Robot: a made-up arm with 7 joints. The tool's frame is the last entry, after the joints.
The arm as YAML. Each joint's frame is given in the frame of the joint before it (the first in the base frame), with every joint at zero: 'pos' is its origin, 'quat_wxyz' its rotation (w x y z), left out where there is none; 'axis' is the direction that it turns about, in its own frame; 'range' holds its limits. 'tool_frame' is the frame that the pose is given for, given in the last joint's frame.
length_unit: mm
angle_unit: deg
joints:
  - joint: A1
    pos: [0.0, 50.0, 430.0]
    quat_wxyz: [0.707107, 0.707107, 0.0, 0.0]
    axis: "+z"
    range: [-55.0, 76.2]
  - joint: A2
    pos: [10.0, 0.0, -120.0]
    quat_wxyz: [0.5, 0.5, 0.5, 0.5]
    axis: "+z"
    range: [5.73, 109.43]
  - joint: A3
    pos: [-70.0, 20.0, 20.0]
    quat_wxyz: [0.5, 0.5, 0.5, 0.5]
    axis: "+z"
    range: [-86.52, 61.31]
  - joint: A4
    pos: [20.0, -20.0, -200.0]
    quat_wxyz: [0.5, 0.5, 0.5, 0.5]
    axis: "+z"
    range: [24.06, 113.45]
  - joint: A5
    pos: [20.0, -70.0, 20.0]
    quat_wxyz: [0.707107, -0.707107, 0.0, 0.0]
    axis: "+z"
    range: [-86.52, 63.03]
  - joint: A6
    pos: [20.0, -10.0, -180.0]
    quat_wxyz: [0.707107, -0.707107, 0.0, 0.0]
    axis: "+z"
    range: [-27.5, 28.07]
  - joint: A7
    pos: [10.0, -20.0, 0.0]
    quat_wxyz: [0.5, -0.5, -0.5, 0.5]
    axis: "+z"
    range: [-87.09, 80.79]
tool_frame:
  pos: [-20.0, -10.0, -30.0]
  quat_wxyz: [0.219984, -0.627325, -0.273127, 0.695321]
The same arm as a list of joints. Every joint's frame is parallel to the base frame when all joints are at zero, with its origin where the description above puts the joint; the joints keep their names.
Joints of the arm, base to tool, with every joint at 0 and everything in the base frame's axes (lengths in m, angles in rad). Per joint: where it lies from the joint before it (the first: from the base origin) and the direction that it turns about. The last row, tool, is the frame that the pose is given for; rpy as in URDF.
A1: origin 0 0.05 0.43 axis 0 -1 0
A2: origin 0.01 0.12 0 axis 1 0 0
A3: origin 0.02 -0.02 -0.07 axis 0 0 1
A4: origin -0.02 -0.02 -0.2 axis 0 -1 0
A5: origin 0.02 -0.02 -0.07 axis 0 0 1
A6: origin 0.02 -0.01 -0.18 axis 0 1 0
A7: origin 0.01 0 0.02 axis -1 0 0
tool: origin 0.03 0.01 0.02 rpy -0.037 -0.1164 -0.7116
Joint limits (rad, base to tool): -0.9599..1.3299 0.1..1.9099 -1.5101..1.0701 0.4199..1.9801 -1.5101..1.1001 -0.48..0.4899 -1.52..1.4101

